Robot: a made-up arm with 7 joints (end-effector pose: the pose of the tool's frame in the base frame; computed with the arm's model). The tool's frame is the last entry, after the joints.
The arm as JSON. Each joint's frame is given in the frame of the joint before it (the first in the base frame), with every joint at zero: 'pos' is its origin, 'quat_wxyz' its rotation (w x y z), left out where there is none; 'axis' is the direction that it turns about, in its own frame. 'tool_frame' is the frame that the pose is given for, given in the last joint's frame.
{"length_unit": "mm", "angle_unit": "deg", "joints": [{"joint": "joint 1", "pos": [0.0, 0.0, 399.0], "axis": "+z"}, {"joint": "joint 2", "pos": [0.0, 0.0, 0.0], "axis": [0.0, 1.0, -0.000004]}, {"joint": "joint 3", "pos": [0.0, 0.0, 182.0], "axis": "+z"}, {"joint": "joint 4", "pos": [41.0, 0.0, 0.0], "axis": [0.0, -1.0, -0.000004]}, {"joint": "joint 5", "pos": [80.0, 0.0, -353.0], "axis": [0.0, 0.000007, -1.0]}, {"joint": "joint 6", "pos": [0.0, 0.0, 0.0], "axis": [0.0, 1.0, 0.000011]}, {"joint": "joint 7", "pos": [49.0, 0.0, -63.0], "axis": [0.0, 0.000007, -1.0]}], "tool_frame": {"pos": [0.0, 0.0, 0.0], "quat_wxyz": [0.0, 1.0, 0.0, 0.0]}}
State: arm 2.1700 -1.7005 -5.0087 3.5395 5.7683 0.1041 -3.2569
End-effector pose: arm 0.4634 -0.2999 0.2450 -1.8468 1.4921 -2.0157
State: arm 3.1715 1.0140 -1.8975 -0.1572 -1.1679 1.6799 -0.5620
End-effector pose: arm 0.2200 0.0167 0.3436 0.5046 0.6065 -0.8977
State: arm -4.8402 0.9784 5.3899 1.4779 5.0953 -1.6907 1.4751
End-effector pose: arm 0.2800 0.3226 0.3276 -1.3534 -1.3656 -0.2218
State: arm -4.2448 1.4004 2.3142 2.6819 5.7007 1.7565 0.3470
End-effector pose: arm -0.3840 0.3830 0.5925 -0.4234 -1.9503 1.8024
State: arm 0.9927 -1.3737 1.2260 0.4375 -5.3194 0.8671 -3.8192
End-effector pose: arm -0.1258 0.3110 0.4470 -2.1609 1.1509 0.0589
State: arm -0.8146 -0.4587 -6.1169 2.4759 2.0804 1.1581 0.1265
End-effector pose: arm 0.0090 0.0924 1.0109 -1.0960 -0.5527 -1.2941
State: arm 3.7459 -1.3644 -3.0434 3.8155 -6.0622 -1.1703 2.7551
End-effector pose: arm 0.2554 0.1216 0.7484 0.4761 -0.2940 0.3422
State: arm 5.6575 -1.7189 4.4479 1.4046 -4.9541 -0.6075 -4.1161
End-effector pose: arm -0.3827 -0.2102 0.1855 2.1239 -1.1396 0.0327
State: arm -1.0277 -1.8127 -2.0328 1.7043 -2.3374 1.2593 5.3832
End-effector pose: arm -0.4726 0.0462 0.0965 -2.0482 1.9129 0.6873
